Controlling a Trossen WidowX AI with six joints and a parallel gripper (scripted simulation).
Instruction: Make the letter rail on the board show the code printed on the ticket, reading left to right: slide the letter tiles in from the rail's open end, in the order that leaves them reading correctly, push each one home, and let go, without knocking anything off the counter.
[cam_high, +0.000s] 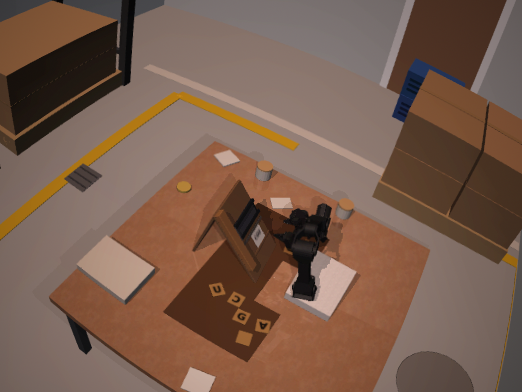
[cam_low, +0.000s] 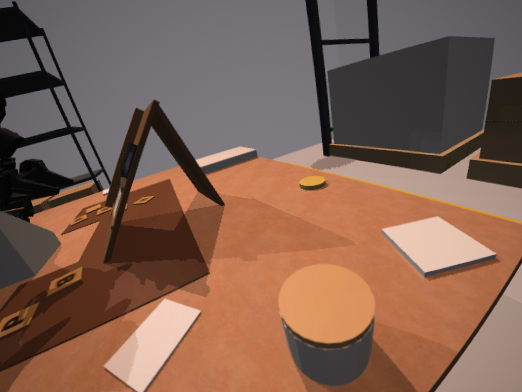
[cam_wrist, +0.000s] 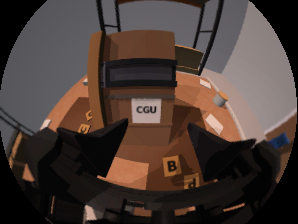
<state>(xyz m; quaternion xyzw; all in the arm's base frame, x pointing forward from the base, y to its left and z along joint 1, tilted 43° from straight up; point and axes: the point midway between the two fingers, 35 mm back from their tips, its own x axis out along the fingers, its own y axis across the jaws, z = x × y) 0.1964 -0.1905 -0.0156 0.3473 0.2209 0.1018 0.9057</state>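
The white ticket lies 7 cm below my gripper tip, 7 cm ahead of it and 3 cm to the left of it. Also, from my gripper tip: dark mat (17 cm below, 14 cm to the left, 3 cm behind); yellow disc (53 cm ahead, 16 cm below, 10 cm to the right); white card (31 cm to the right, 17 cm below, 11 cm ahead).
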